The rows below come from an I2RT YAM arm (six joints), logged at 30 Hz.
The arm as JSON. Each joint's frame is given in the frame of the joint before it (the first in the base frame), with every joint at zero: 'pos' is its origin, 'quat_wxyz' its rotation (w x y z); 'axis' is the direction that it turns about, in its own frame. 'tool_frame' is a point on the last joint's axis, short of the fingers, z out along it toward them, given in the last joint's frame.
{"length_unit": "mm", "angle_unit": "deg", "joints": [
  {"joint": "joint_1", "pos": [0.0, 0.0, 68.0], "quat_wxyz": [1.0, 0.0, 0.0, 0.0], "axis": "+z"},
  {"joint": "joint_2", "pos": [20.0, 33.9, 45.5], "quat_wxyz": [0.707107, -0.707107, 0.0, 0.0], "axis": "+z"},
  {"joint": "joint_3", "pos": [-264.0, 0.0, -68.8], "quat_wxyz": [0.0, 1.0, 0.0, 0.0], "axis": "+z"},
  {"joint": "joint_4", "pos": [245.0, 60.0, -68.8], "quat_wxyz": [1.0, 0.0, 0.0, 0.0], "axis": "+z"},
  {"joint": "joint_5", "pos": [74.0, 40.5, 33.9], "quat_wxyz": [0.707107, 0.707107, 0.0, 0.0], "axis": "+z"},
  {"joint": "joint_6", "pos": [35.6, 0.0, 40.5], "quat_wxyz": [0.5, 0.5, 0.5, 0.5], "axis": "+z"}
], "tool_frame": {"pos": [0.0, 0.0, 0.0], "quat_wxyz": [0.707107, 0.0, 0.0, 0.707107]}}
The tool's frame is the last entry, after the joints.
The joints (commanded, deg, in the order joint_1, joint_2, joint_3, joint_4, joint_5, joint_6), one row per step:
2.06, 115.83, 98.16, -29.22, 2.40, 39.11
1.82, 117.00, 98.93, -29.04, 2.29, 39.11
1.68, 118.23, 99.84, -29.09, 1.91, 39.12
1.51, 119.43, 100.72, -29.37, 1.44, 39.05
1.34, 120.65, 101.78, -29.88, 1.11, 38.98
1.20, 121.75, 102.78, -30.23, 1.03, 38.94
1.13, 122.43, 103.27, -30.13, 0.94, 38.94
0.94, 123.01, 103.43, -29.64, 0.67, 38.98
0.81, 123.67, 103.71, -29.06, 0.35, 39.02
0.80, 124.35, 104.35, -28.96, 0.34, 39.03
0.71, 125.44, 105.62, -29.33, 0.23, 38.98
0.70, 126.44, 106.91, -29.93, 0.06, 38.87
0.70, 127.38, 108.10, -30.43, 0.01, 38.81
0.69, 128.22, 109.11, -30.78, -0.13, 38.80
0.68, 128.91, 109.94, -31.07, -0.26, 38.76
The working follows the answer.
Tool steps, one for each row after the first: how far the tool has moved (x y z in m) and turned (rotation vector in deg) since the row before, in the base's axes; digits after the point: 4 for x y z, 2 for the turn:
0.0045, -0.0017, -0.0044, 0.07, 0.22, -0.16
0.0044, -0.0008, -0.0045, 0.27, 0.38, 0.11
0.0039, -0.0010, -0.0048, 0.28, 0.61, 0.20
0.0039, -0.0011, -0.0044, 0.18, 0.68, 0.10
0.0037, -0.0010, -0.0036, 0.02, 0.45, -0.06
0.0025, -0.0005, -0.0026, 0.07, 0.09, -0.01
0.0022, -0.0014, -0.0032, 0.23, -0.07, -0.04
0.0027, -0.0009, -0.0031, 0.27, -0.20, 0.05
0.0027, 0.0000, -0.0019, 0.01, -0.06, -0.01
0.0039, -0.0007, -0.0023, 0.05, 0.19, 0.02
0.0034, 0.0001, -0.0018, 0.05, 0.31, 0.18
0.0032, 0.0001, -0.0018, 0.00, 0.25, 0.08
0.0029, 0.0000, -0.0018, 0.10, 0.18, 0.09
0.0023, 0.0000, -0.0016, 0.07, 0.15, 0.10

Tool pose at each row, in the base's axes (x y z in m, rotation vector in deg; rounded; the steps above come from the unrounded poses):
0.4613, 0.0151, 0.2539, 44.91, 130.45, 16.46
0.4658, 0.0134, 0.2495, 45.20, 130.58, 16.39
0.4702, 0.0126, 0.2450, 45.34, 130.99, 16.63
0.4741, 0.0116, 0.2401, 45.45, 131.66, 16.85
0.4780, 0.0105, 0.2358, 45.64, 132.34, 16.89
0.4816, 0.0094, 0.2321, 45.86, 132.73, 16.74
0.4841, 0.0090, 0.2295, 45.94, 132.82, 16.78
0.4863, 0.0076, 0.2263, 46.08, 132.74, 17.06
0.4890, 0.0067, 0.2232, 46.09, 132.59, 17.46
0.4916, 0.0067, 0.2214, 46.09, 132.53, 17.50
0.4956, 0.0060, 0.2191, 46.16, 132.71, 17.50
0.4990, 0.0061, 0.2172, 46.08, 133.09, 17.54
0.5022, 0.0061, 0.2154, 46.07, 133.36, 17.48
0.5050, 0.0062, 0.2136, 46.07, 133.57, 17.58
0.5074, 0.0062, 0.2120, 46.04, 133.76, 17.66

